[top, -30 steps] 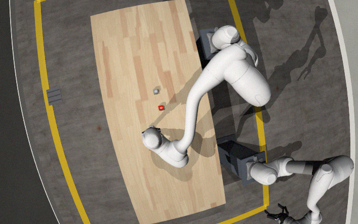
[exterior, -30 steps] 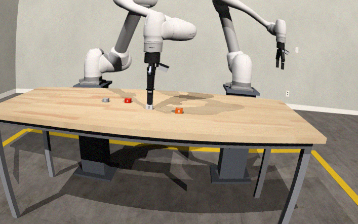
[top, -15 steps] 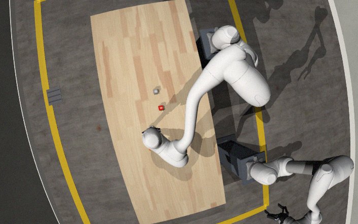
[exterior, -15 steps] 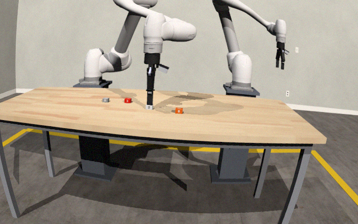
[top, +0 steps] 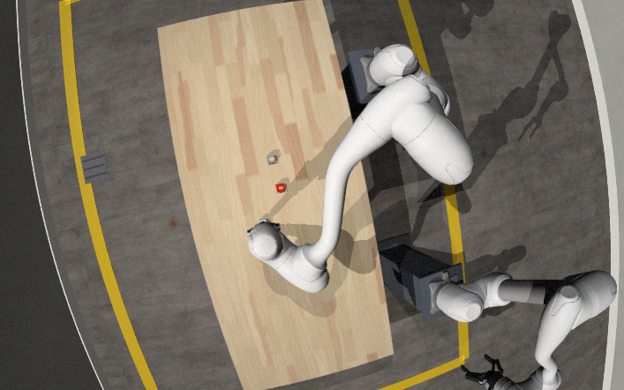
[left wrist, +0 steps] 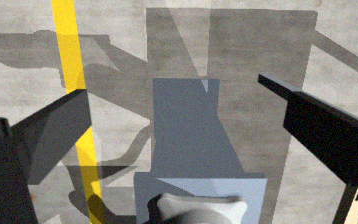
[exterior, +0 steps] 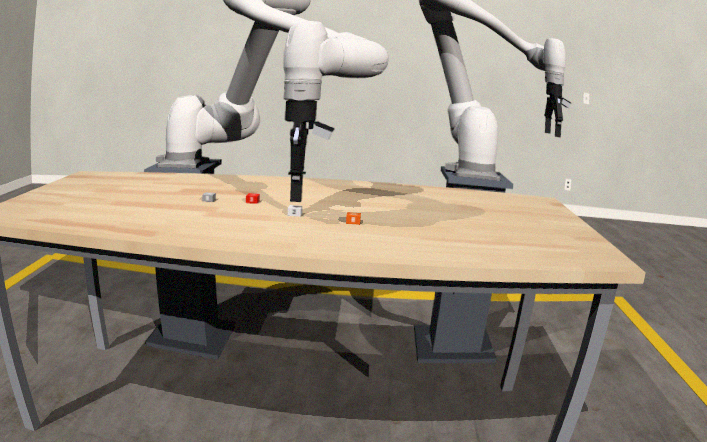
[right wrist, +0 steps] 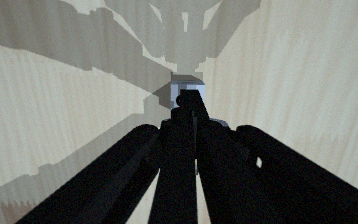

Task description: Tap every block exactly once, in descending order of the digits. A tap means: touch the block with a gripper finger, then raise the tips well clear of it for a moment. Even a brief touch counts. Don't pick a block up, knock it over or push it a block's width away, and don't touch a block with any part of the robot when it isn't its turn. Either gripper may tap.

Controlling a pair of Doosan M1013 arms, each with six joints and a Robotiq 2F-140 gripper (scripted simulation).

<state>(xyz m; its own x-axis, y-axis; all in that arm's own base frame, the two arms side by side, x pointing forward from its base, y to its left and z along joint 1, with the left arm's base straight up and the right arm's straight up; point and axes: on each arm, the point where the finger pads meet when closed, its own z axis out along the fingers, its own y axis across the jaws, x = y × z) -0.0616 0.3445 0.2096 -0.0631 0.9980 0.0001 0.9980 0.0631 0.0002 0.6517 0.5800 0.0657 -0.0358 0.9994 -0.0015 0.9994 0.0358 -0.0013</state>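
The white block is 60 mm below my right hand. Also, from my right hand: red block 120 mm behind, 120 mm to the right, 60 mm below; orange block 50 mm ahead, 140 mm to the left, 60 mm below.
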